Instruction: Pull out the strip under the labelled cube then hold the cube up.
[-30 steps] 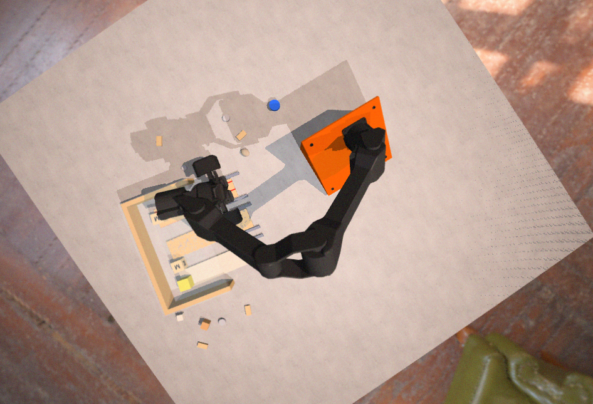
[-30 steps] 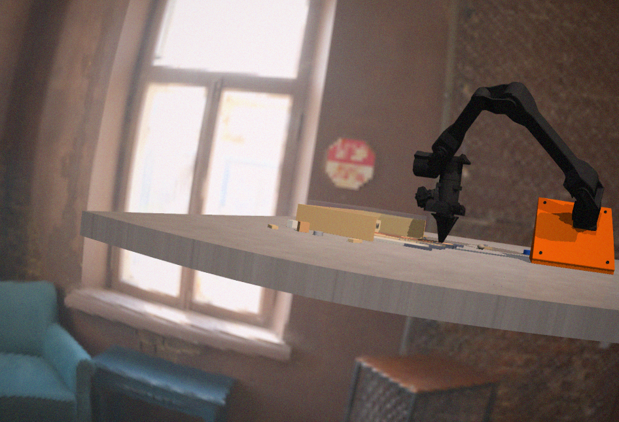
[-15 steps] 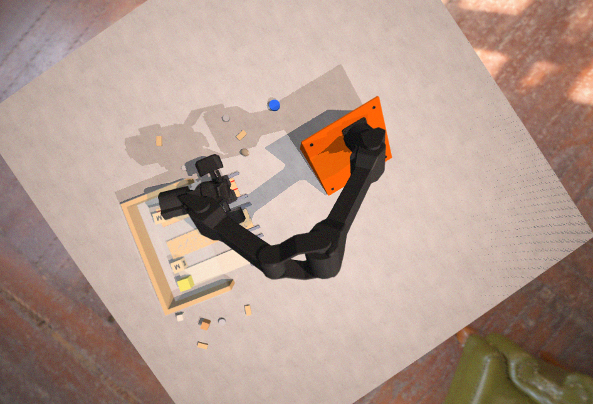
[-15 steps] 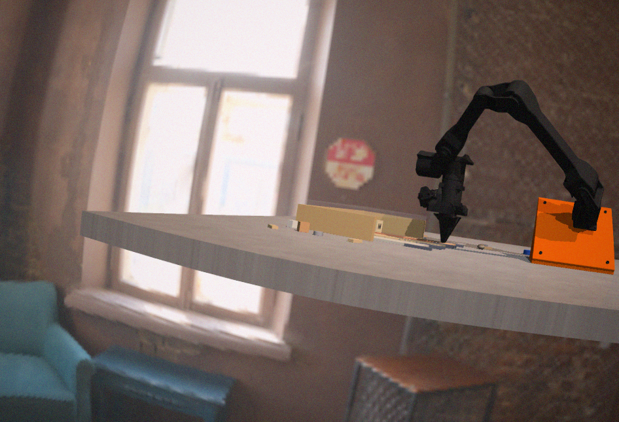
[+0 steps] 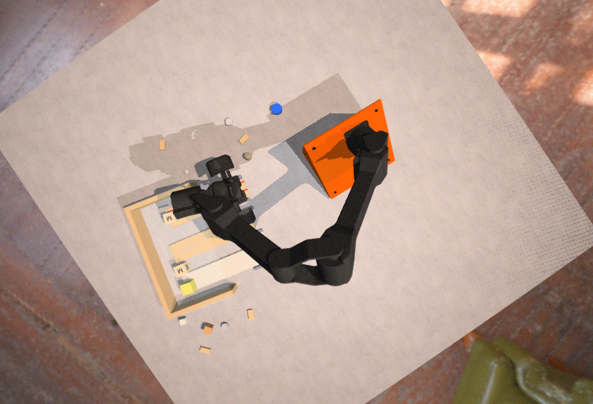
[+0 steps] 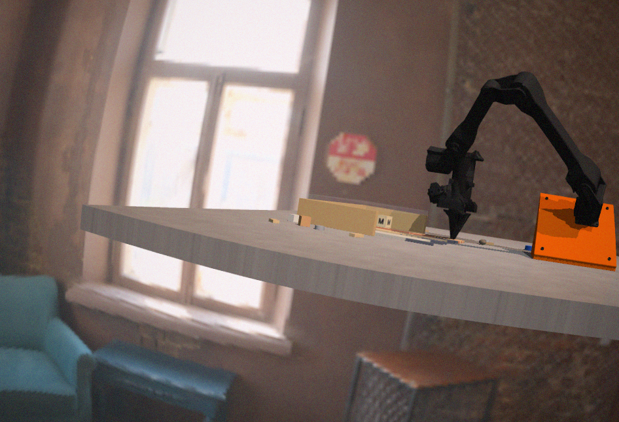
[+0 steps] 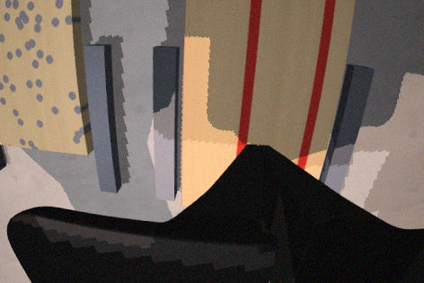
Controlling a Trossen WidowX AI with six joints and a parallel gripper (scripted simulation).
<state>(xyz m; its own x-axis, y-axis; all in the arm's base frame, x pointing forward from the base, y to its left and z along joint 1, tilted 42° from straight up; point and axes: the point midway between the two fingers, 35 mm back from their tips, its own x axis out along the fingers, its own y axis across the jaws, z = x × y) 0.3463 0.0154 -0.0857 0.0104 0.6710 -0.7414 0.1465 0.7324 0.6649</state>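
Right now my gripper tip is 13 cm short of the speckled strip and 8 cm to the right of it. Round my gripper tip: blue disc 22 cm behind, 14 cm to the right.
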